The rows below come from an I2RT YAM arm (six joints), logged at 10 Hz.
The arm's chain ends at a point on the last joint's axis. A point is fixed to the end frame.
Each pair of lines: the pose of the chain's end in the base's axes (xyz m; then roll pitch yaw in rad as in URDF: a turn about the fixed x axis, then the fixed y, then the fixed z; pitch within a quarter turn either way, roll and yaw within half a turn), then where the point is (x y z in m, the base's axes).
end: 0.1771 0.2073 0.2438 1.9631 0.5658 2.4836
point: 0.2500 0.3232 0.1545
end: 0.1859 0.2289 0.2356 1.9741 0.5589 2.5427
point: 0.2515 0.3482 0.1452
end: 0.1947 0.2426 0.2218 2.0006 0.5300 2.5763
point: 0.2546 0.3628 0.1287
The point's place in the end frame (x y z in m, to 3 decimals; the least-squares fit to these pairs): 0.059 -0.011 0.152
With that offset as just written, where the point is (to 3 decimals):
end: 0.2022 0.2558 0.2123 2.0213 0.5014 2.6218
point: 0.255 0.378 0.117
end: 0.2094 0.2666 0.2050 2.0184 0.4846 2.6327
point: 0.259 0.390 0.111
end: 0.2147 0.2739 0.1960 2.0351 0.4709 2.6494
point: 0.261 0.397 0.100
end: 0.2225 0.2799 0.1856 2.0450 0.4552 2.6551
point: 0.267 0.403 0.089
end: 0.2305 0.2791 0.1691 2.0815 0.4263 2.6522
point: 0.274 0.400 0.068
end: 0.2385 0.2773 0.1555 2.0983 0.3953 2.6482
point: 0.279 0.398 0.053
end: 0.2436 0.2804 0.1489 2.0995 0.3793 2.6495
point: 0.283 0.402 0.047
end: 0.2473 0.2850 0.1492 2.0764 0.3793 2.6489
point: 0.287 0.409 0.050
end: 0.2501 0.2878 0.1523 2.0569 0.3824 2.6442
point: 0.290 0.413 0.055
